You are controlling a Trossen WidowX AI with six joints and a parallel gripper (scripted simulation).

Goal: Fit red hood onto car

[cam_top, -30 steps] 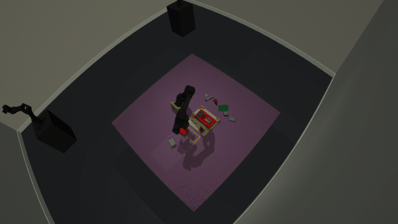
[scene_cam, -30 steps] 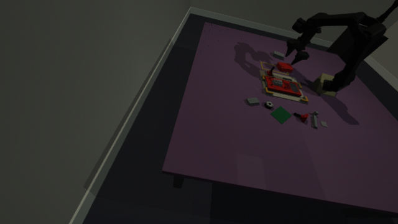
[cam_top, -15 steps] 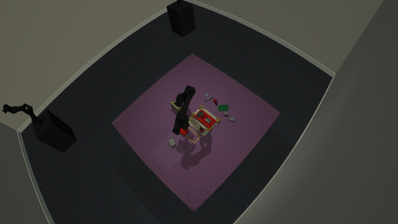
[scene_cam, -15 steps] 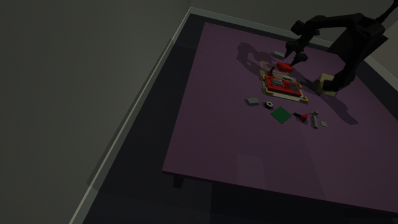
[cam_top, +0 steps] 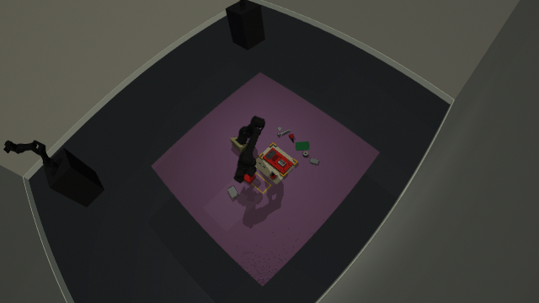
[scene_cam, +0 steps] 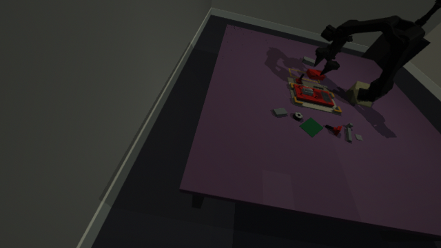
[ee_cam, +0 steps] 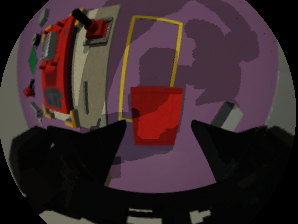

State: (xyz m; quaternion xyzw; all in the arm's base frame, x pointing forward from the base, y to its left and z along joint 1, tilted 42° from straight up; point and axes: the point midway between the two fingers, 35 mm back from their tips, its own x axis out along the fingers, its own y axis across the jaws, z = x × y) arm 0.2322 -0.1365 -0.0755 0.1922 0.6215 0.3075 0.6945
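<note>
My gripper tip is now 2 cm above the red hood. The rest, counted from my gripper tip: green square plate: 11 cm ahead, 45 cm to the left, 4 cm below; grey engine block: 11 cm ahead, 24 cm to the left, 1 cm below.
</note>
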